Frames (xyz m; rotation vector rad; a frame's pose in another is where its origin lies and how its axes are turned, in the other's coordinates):
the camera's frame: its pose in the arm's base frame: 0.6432 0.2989 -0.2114 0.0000 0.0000 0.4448
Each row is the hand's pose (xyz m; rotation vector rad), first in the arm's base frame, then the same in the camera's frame.
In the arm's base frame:
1: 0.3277 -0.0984 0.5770 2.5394 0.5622 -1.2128
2: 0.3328 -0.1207 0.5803 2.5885 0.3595 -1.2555
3: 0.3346 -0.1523 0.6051 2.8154 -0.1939 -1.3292
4: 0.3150 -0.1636 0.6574 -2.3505 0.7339 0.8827
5: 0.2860 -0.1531 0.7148 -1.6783 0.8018 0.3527
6: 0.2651 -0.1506 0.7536 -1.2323 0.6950 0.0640
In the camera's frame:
1: -0.4558 -0.2229 0.7884 2.7516 -0.0124 -1.3431
2: -0.4607 -0.2452 0.7917 2.7606 -0.2335 -1.3807
3: -0.4727 -0.2745 0.8165 -2.5870 0.7753 1.2480
4: -0.4953 -0.2763 0.8688 -2.0620 1.1944 0.6829
5: -0.5169 -0.2543 0.9262 -1.4488 1.1433 0.0429
6: -0.5347 -0.2431 0.9650 -1.0535 0.9541 -0.3038

